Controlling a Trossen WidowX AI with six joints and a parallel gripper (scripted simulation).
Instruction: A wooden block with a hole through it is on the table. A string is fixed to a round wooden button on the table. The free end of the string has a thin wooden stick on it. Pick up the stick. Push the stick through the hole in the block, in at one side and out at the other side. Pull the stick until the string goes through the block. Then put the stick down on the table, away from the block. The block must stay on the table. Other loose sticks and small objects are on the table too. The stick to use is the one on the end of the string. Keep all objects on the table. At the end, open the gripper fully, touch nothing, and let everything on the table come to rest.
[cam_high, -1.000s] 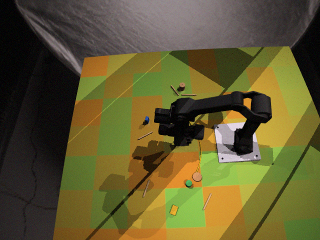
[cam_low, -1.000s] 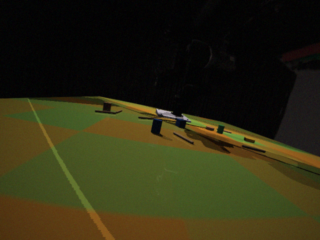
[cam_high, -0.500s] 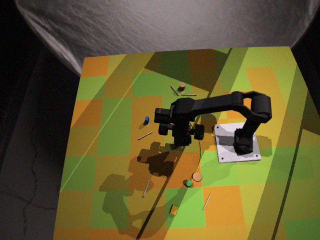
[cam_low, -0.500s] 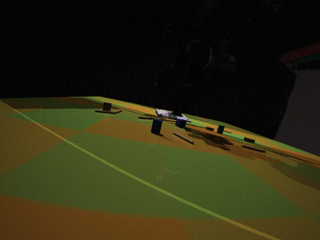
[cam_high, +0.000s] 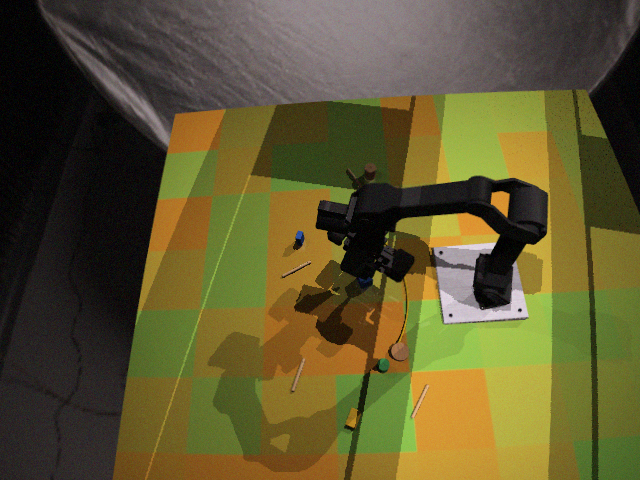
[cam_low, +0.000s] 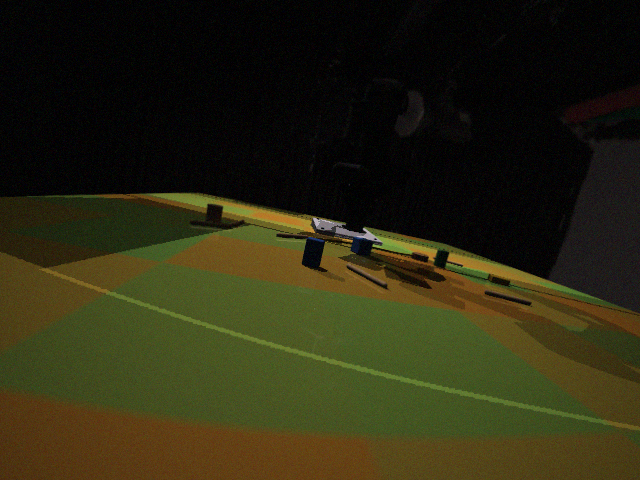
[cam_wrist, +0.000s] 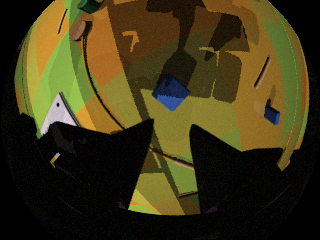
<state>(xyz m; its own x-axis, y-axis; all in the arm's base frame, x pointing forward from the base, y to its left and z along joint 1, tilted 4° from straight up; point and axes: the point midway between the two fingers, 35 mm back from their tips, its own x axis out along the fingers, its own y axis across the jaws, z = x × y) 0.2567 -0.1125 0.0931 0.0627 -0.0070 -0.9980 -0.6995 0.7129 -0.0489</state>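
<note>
Right now my gripper tip is 100 mm to the left of the thin wooden stick, 50 mm above it and 40 mm past it. From my gripper tip the other things lie so: loose stick: 160 mm ahead, 60 mm below, 50 mm to the right; then round wooden button: 200 mm to the left, 50 mm below, 30 mm behind; then green cylinder: 230 mm to the left, 40 mm below, 20 mm ahead.
</note>
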